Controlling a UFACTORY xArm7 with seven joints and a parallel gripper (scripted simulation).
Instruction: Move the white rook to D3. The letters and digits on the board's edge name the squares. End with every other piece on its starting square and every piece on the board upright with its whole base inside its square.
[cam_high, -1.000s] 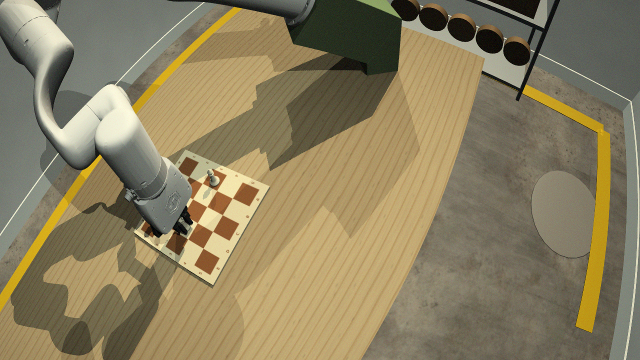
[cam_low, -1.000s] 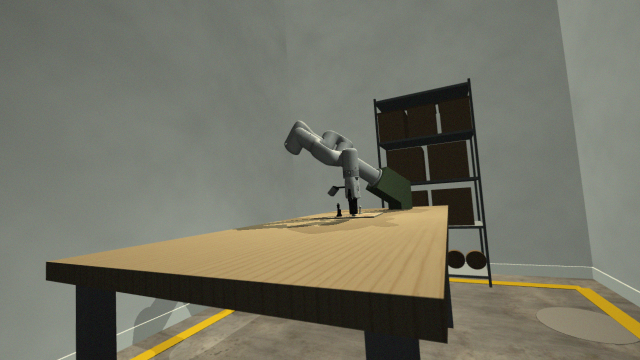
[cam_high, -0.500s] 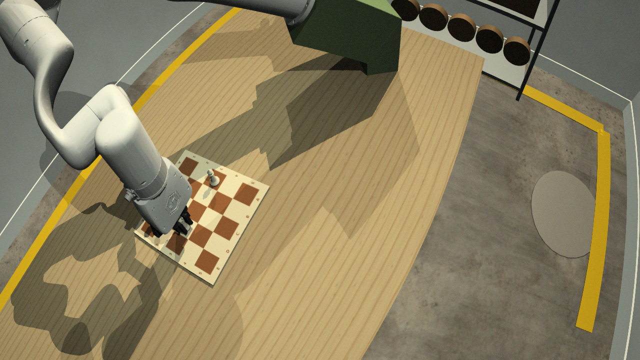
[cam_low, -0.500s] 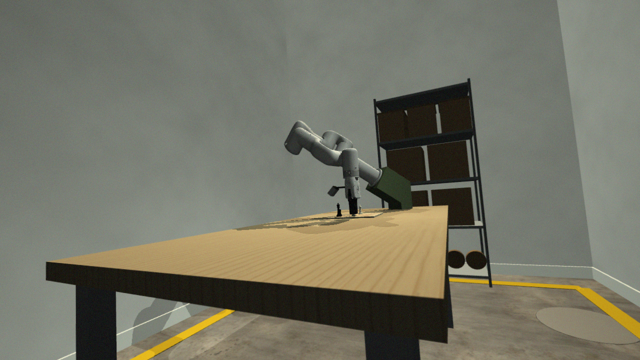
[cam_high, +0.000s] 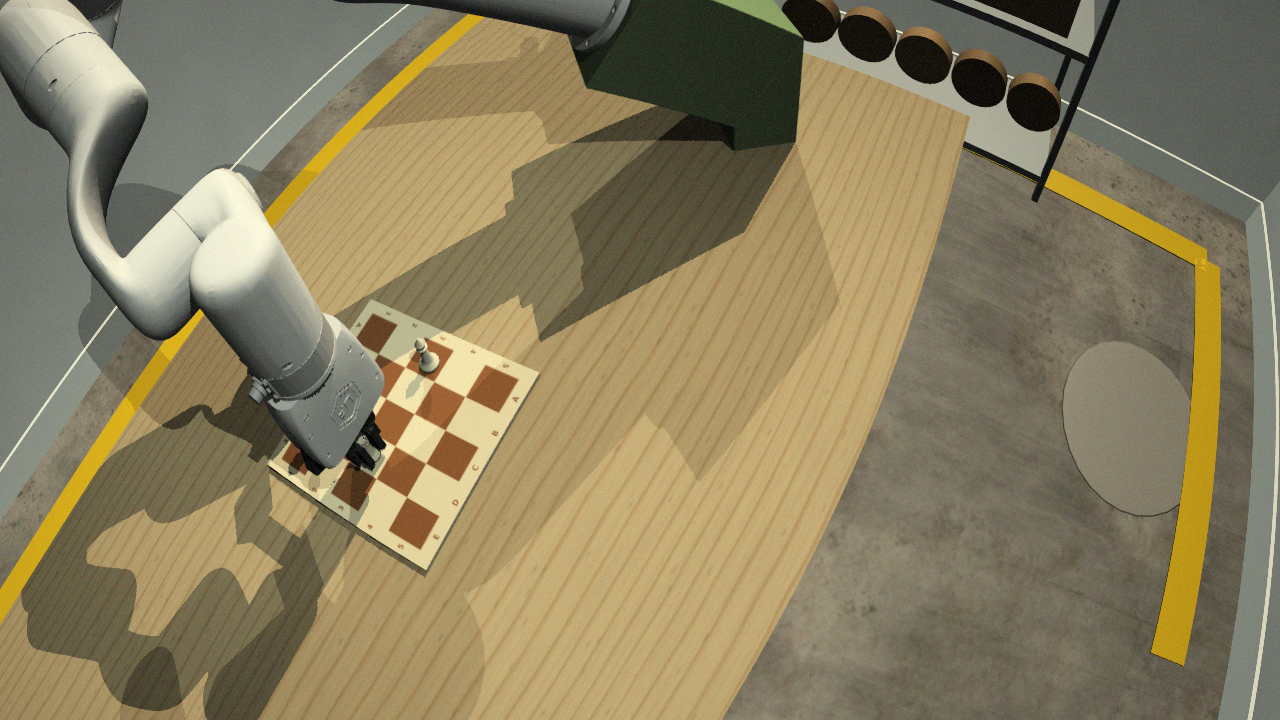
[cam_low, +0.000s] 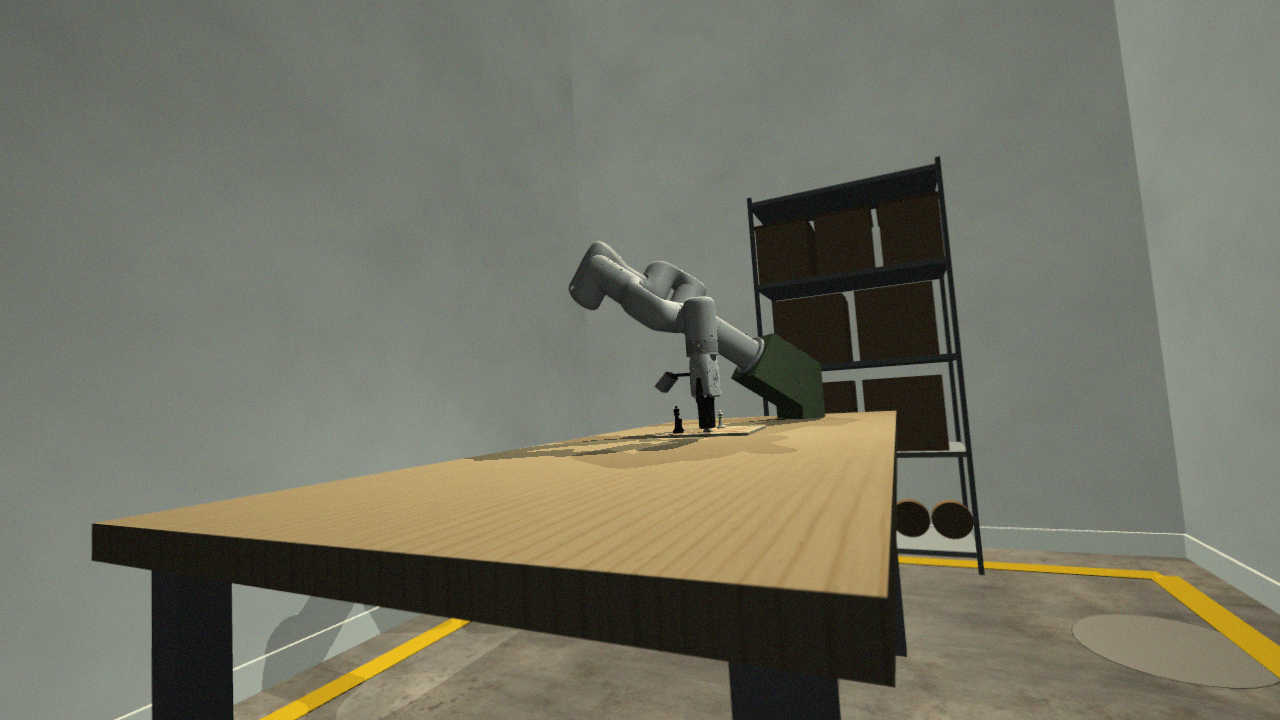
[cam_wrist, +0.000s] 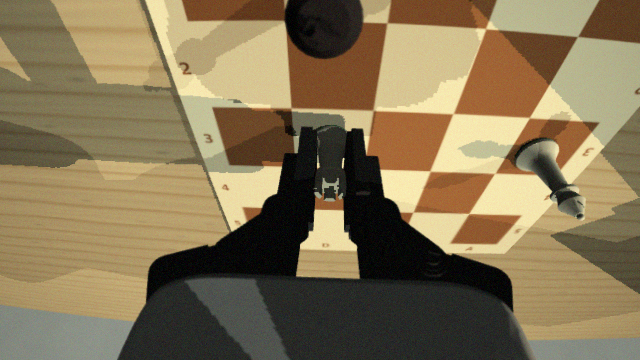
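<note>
My gripper is now 40 mm past the chessboard, 30 mm above it and 10 mm to the right of it. Round my hand: tall black piece (70 mm to the right, 20 mm behind); then black pawn (70 mm to the right, 60 mm behind, 10 mm below).
</note>
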